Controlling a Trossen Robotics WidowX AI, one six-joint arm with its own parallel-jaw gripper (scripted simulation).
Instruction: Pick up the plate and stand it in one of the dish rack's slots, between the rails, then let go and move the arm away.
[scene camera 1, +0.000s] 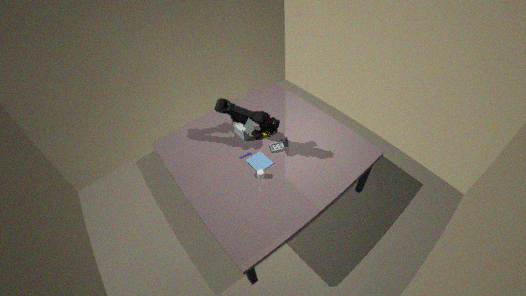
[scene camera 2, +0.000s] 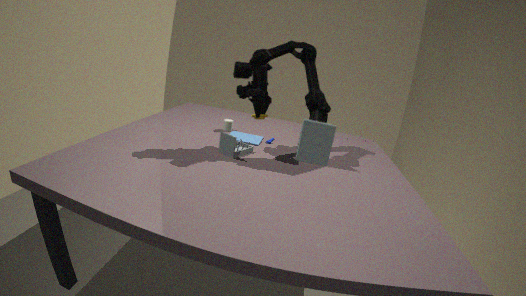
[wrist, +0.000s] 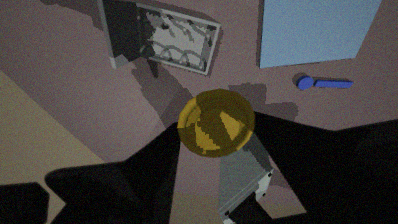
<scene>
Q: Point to the gripper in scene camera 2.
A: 259, 118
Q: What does the gripper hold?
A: A yellow plate.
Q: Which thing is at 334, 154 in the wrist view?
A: The gripper.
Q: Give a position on a yellow plate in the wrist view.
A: At 216, 123
</scene>
